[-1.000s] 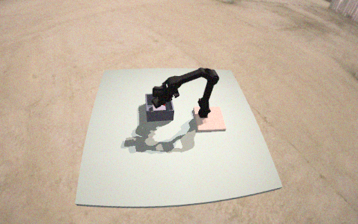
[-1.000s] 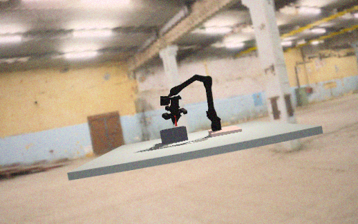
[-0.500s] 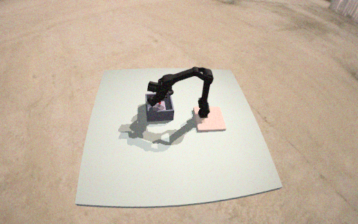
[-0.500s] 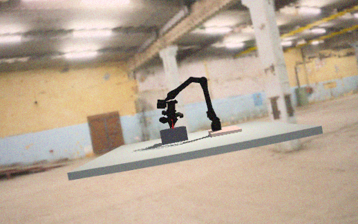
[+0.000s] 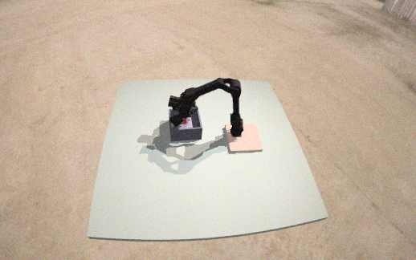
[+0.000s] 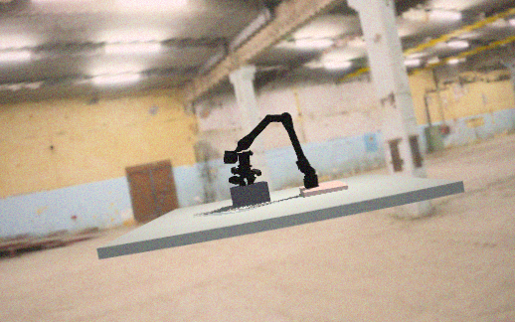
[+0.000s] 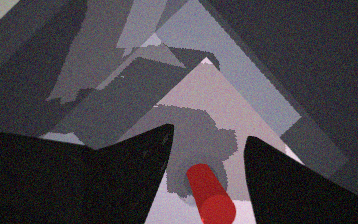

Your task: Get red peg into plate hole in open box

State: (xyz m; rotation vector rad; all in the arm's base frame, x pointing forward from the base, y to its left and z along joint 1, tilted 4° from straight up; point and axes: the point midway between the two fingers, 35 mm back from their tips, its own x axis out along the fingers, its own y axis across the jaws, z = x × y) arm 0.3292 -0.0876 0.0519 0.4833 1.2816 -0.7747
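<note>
My gripper tip is 20 mm to the right of the red peg, 10 mm past it and 10 mm above it. The rest, counted from my gripper tip: plate 20 mm to the left, 20 mm below, 20 mm behind; dark box 40 mm below, 20 mm to the left, 20 mm behind.
</note>
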